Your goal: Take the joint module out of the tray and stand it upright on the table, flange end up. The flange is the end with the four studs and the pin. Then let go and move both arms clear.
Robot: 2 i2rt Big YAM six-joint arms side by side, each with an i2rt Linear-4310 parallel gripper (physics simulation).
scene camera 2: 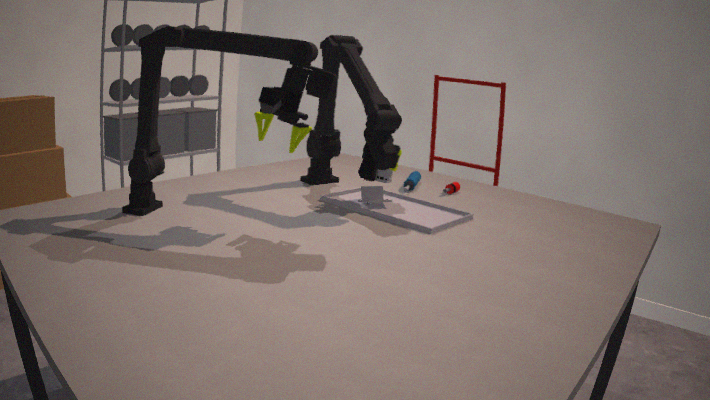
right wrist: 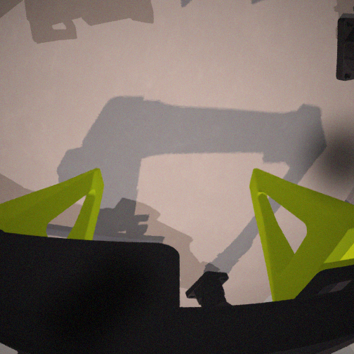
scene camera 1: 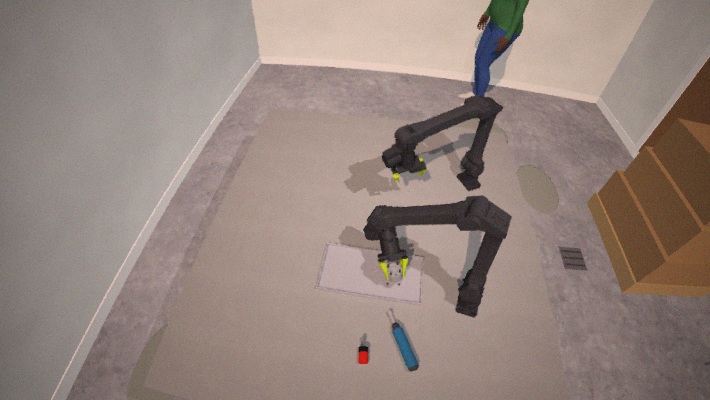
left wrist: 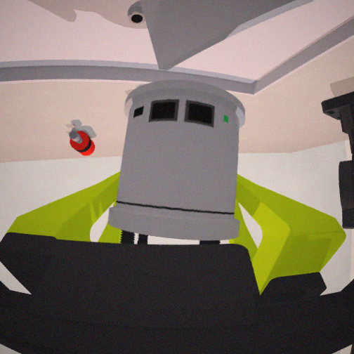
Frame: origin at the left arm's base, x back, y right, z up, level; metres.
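Seen in the pictures: left gripper, fingertip midpoint: (scene camera 1: 395,278); right gripper, fingertip midpoint: (scene camera 2: 275,146) (scene camera 1: 409,178); left arm's base, link origin: (scene camera 2: 319,181) (scene camera 1: 467,301); right arm's base, link origin: (scene camera 2: 142,209) (scene camera 1: 468,181).
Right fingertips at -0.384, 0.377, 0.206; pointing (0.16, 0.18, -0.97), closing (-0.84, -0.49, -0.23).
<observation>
Offsets run from my right fingertips to a thing's middle, as dx, dy, dz.
The grey joint module @(+0.063, -0.409, -0.098) (scene camera 1: 395,269) (scene camera 2: 384,175) (left wrist: 177,160) is held by my left gripper (scene camera 1: 396,278) (scene camera 2: 386,169) (left wrist: 175,177) above the tray @(-0.027, -0.389, -0.198) (scene camera 1: 345,270) (scene camera 2: 452,223) (left wrist: 40,72). Its body looks close to upright, with the dark studs at the upper end and the windowed end down. In the left wrist view the studs are partly hidden behind the gripper body. My left gripper is shut on the module. My right gripper (scene camera 1: 410,175) (scene camera 2: 277,145) (right wrist: 176,176) is open and empty, above the table, well apart from the tray.
A grey upright block @(+0.028, -0.356, -0.171) (scene camera 2: 372,193) (left wrist: 200,25) stands in the tray. A blue-handled tool @(+0.166, -0.621, -0.186) (scene camera 1: 405,347) (scene camera 2: 412,180) and a short red tool @(+0.048, -0.703, -0.189) (scene camera 1: 363,355) (scene camera 2: 452,188) (left wrist: 81,142) lie beside the tray. A person (scene camera 1: 492,45) stands beyond the table.
</observation>
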